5 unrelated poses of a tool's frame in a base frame.
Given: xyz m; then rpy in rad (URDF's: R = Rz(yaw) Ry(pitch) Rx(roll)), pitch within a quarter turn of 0, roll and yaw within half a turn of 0.
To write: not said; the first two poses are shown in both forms.
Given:
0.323 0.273 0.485 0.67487 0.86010 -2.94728
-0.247 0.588 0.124 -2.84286 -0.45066 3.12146
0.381 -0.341 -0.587 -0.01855 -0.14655 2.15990
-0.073 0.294 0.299 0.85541 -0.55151 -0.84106
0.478 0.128 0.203 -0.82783 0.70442 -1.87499
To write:
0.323 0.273 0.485 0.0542 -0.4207 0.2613 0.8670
-0.247 0.588 0.124 0.2224 0.0235 -0.9642 0.1428
0.381 -0.341 -0.587 0.4707 0.0602 -0.0427 0.8792
-0.073 0.294 0.299 0.8454 0.2632 -0.3891 -0.2543
0.478 0.128 0.203 0.6204 0.0312 0.4912 -0.6106

